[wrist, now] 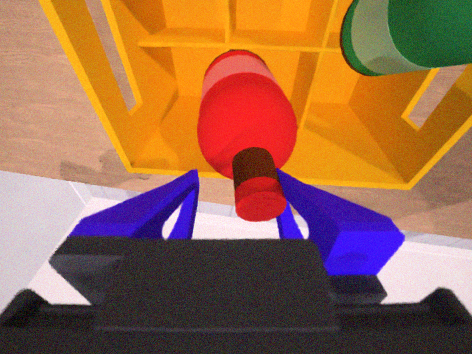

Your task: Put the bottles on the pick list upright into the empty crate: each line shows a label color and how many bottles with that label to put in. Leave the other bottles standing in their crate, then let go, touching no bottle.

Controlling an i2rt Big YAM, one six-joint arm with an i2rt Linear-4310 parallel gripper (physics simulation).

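Frame: origin at the arm's base, x down, y ahead, z right, level; centimetres.
Seen in the pictures: gripper, fingertip midpoint: (235, 176).
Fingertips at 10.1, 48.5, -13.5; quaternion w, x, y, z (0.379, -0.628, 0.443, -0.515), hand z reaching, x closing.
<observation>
Pixels of each thing's top centre, then the offset from my fingertips to it, as dx, dy, dz. "spot": a spot on its surface instead. Level surfaces: height alone.
- red bottle, middle of its top: (239, 209) -3.5, -0.1, +1.3
- yellow crate, surface spot: (350, 160) spot: +6.8, -12.0, +0.1
- green bottle, surface spot: (425, 30) spot: +3.2, -6.4, +10.3
- wooden table, its level: dx +21.3
A red bottle (247, 120) with a pink label band, a dark neck and a red cap is in a front compartment of the yellow crate (350, 160), between low dividers. Its cap end points toward the camera. My gripper (235, 176) is open, with its blue fingers on either side of the bottle's neck. The neck is close to the right finger, with a wide gap to the left finger; whether it touches the right finger is unclear. A green bottle (425, 30) with a pale label stands in the crate at the upper right, partly cut off. The pick list does not show.
The crate's side walls have long handle slots, left and right. A wooden table (30, 105) lies around the crate. A white surface (215, 225) and a grey area (30, 215) show beyond the table's edge, below and at lower left.
</observation>
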